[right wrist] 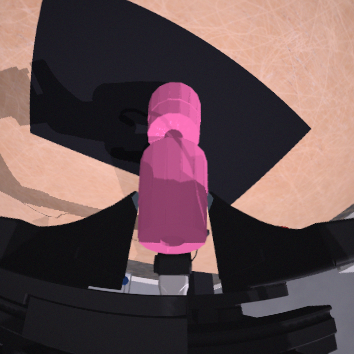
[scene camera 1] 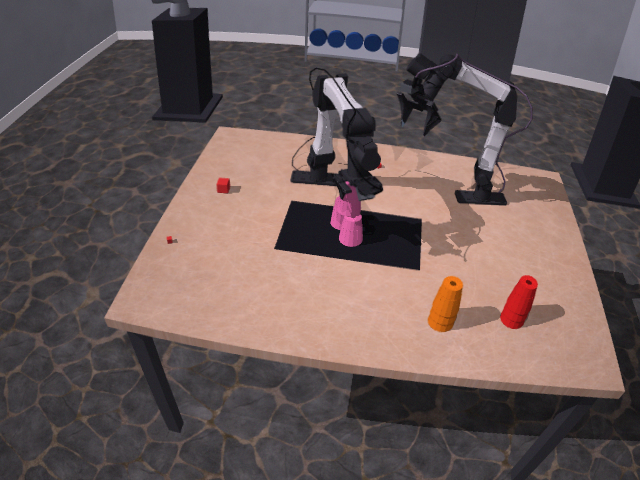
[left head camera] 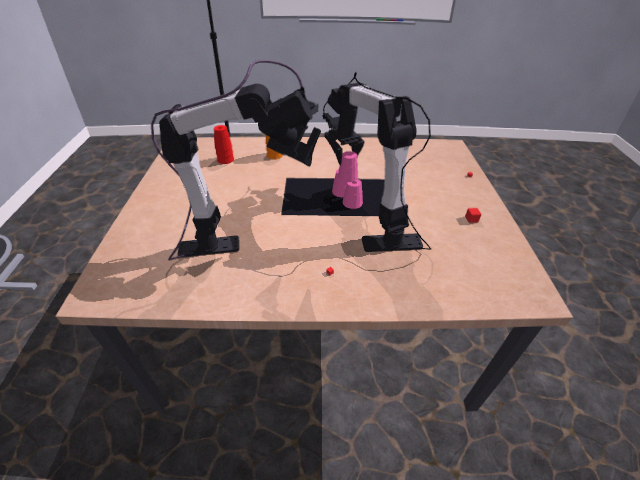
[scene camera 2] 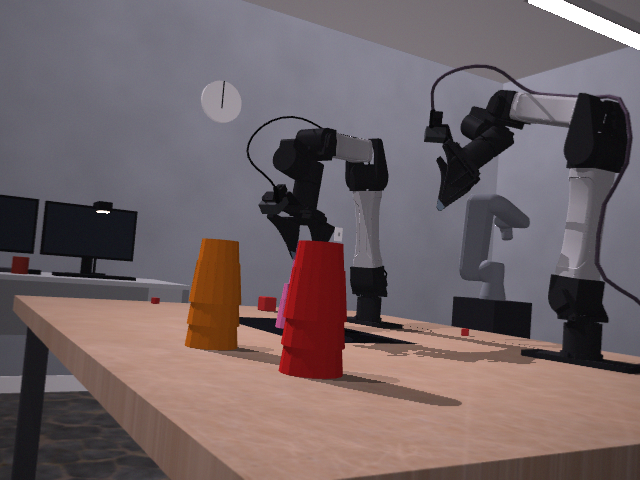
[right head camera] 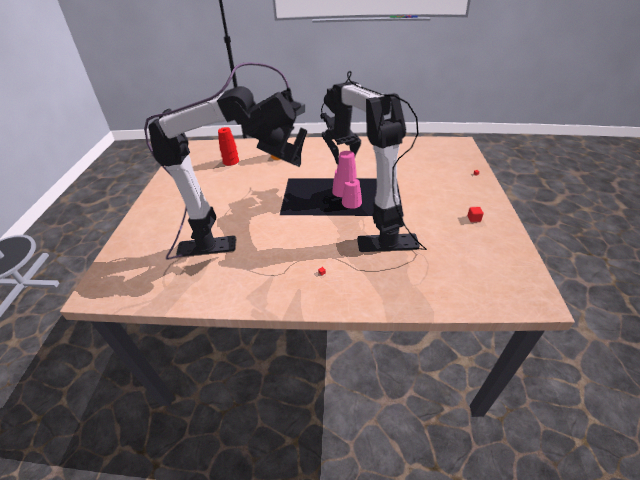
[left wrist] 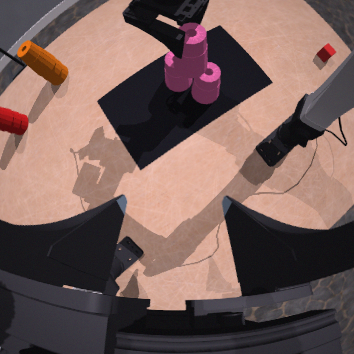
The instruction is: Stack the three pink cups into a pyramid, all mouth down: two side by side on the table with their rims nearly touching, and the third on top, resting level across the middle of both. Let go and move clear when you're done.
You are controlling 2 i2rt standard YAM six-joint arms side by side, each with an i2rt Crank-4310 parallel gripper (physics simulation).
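Where they show: left gripper, between the fingertips: (scene camera 1: pixel 412 130) (left head camera: pixel 298 159) (scene camera 2: pixel 440 205) (right head camera: pixel 288 160) (left wrist: pixel 174 197); right gripper, between the fingertips: (right wrist: pixel 172 193) (scene camera 1: pixel 351 197) (left head camera: pixel 347 162) (right head camera: pixel 345 162) (left wrist: pixel 185 45); left arm's base, origin of its link: (scene camera 1: pixel 480 198) (left head camera: pixel 209 247) (scene camera 2: pixel 580 363) (right head camera: pixel 206 247) (left wrist: pixel 113 263); right arm's base, origin of its link: (scene camera 1: pixel 318 179) (left head camera: pixel 392 243) (scene camera 2: pixel 367 324) (right head camera: pixel 388 243) (left wrist: pixel 286 135).
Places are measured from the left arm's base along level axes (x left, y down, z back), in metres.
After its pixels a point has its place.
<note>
Two pink cups stand mouth down, close together, on the black mat (left head camera: pixel 305 201) @(x -0.354, y 0.000, z -0.203 m) (scene camera 1: pixel 299 237) @(x -0.670, y 0.000, z -0.245 m): one lower cup (left head camera: pixel 353 196) @(x -0.524, y -0.052, z -0.136 m) (right head camera: pixel 352 196) @(x -0.528, y -0.051, z -0.135 m) (scene camera 1: pixel 338 215) @(x -0.547, y -0.053, z -0.194 m) (left wrist: pixel 206 89) @(x -0.508, y -0.064, z -0.146 m) and the other (left head camera: pixel 338 184) @(x -0.485, y -0.054, z -0.219 m) (scene camera 1: pixel 351 233) @(x -0.509, y -0.050, z -0.277 m) (left wrist: pixel 177 75) @(x -0.487, y -0.065, z -0.222 m). The third pink cup (left head camera: pixel 349 164) @(x -0.513, y -0.162, z -0.180 m) (scene camera 1: pixel 352 204) @(x -0.511, y -0.136, z -0.241 m) (left wrist: pixel 192 57) @(x -0.498, y -0.153, z -0.185 m) (right wrist: pixel 172 210) @(x -0.510, y -0.177, z -0.235 m) is upright, mouth down, over the middle of both. Its rim overlaps their tops in view; whether it rests on them I cannot tell. My right gripper (left head camera: pixel 349 155) @(x -0.515, y -0.146, z -0.219 m) (right wrist: pixel 172 193) @(x -0.515, y -0.146, z -0.219 m) is shut on this upper cup. My left gripper (scene camera 1: pixel 414 129) @(x -0.312, y -0.285, z -0.028 m) (left wrist: pixel 174 197) @(x -0.312, y -0.285, z -0.028 m) is open and empty, raised well away from the cups.
An orange cup stack (scene camera 1: pixel 445 304) @(x -0.281, y -0.107, z -0.615 m) (scene camera 2: pixel 214 294) @(x -0.235, y -0.078, z -0.606 m) and a red cup stack (scene camera 1: pixel 519 302) @(x -0.060, y -0.104, z -0.608 m) (scene camera 2: pixel 313 310) @(x -0.014, y -0.077, z -0.607 m) stand beyond the mat. A larger red cube (left head camera: pixel 473 214) @(x -0.937, y -0.038, z 0.018 m) (scene camera 1: pixel 223 185) @(x -0.946, y -0.035, z -0.019 m) and small red cubes (left head camera: pixel 330 270) @(x -0.377, y -0.016, z 0.181 m) (left head camera: pixel 469 174) @(x -1.084, y -0.012, z -0.277 m) lie on the table.
</note>
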